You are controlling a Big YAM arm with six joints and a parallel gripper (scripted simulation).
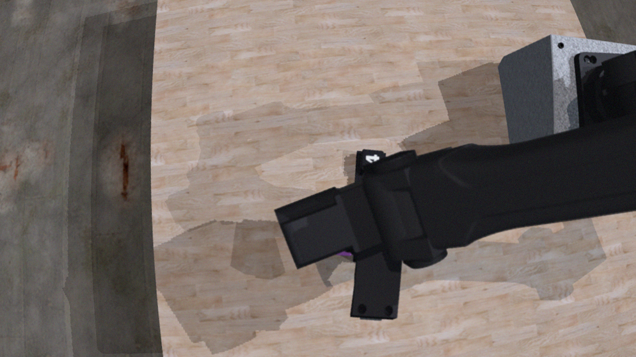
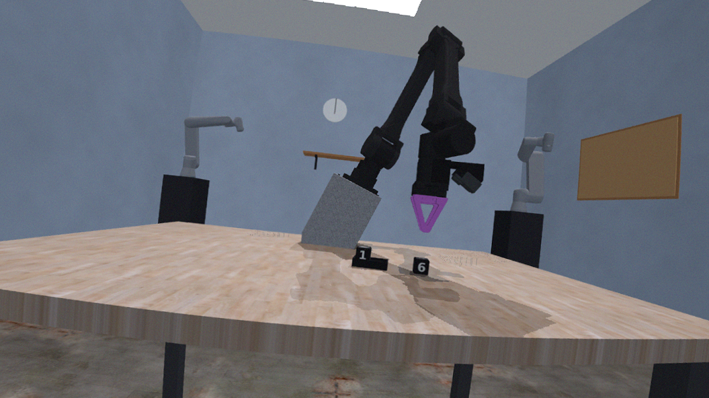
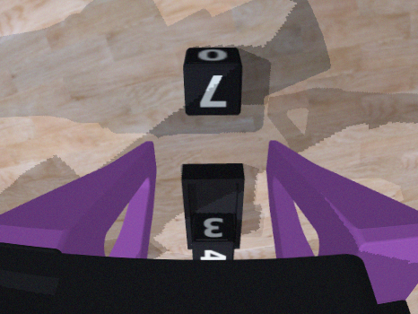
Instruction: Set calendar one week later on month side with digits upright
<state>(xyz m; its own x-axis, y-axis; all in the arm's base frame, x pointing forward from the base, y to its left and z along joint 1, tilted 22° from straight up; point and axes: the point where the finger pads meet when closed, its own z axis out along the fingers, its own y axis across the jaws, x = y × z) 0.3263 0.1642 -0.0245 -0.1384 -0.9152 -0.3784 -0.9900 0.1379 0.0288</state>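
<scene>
The black cube is 80 mm below my hand. Round my hand: black tray: 10 mm behind, 110 mm to the right, 90 mm below.
</scene>
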